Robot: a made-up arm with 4 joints.
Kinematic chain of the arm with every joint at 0, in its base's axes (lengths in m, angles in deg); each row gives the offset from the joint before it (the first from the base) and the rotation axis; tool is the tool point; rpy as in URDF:
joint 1: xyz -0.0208 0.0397 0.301 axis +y
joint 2: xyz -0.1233 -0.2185 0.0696 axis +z
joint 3: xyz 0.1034 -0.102 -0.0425 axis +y
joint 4: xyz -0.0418 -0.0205 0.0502 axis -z
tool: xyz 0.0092 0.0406 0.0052 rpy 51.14 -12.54 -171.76
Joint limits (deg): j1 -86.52..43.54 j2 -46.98..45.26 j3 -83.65..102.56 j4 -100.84..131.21
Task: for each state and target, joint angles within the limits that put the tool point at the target. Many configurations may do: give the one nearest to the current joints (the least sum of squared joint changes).
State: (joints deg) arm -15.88 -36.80 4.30 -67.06
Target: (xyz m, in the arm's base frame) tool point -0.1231 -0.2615 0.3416
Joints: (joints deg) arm -23.62 7.13 -3.72 -46.17
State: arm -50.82 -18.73 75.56 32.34
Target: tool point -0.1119 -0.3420 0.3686
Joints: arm -2.22 -45.68 57.71 23.78
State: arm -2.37 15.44 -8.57 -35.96
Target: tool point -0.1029 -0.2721 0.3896
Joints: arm 7.39 1.95 -4.01 -60.09
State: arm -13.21 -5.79 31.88 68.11
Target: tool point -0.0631 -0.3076 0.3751
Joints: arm -11.05 -10.07 16.40 59.79
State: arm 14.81 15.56 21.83 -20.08
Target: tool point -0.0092 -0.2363 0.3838
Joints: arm 29.49 18.67 -9.04 10.04
